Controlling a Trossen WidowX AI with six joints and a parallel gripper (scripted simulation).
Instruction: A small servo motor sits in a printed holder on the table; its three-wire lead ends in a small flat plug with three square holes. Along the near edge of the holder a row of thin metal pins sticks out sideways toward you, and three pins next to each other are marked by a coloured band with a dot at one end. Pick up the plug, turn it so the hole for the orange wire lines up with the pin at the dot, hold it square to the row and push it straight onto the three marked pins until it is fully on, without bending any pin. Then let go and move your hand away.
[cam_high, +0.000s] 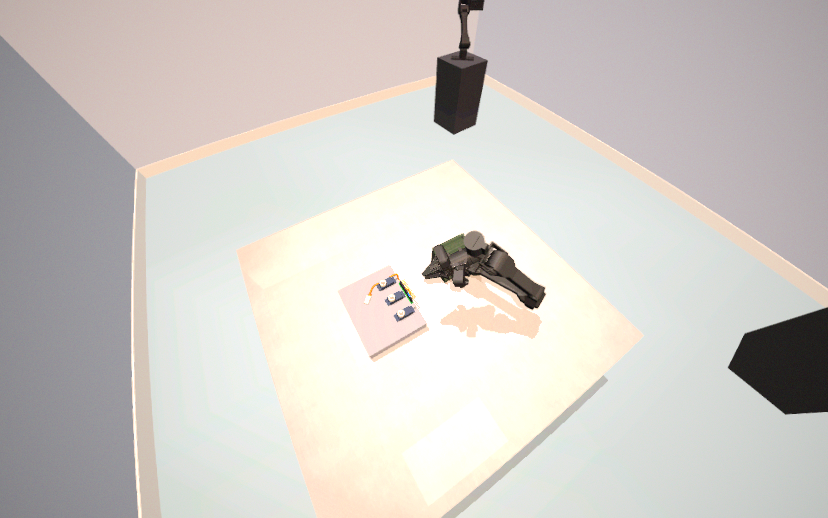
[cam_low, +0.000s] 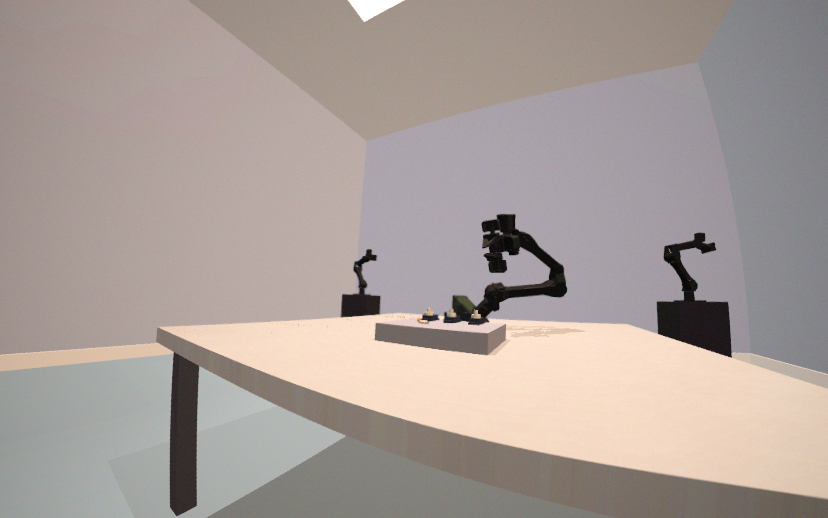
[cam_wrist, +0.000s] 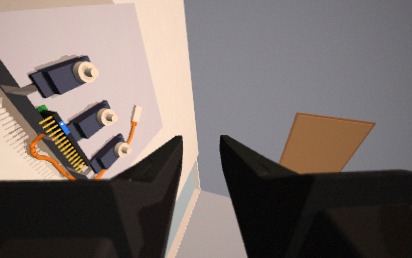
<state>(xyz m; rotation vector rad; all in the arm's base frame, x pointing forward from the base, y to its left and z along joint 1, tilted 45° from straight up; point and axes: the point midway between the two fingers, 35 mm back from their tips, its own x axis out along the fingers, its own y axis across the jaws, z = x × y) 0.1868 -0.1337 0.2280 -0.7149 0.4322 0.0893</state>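
My gripper tip is now 200 mm above the blue band, 50 mm to the left of it and 20 mm short of it. From my gripper tip the other things lie so: grey holder (250 mm below, 180 mm ahead, 100 mm to the right); white dot (200 mm below, 50 mm to the right, 20 mm ahead); black pin header (210 mm below, 80 mm to the right, 20 mm ahead).
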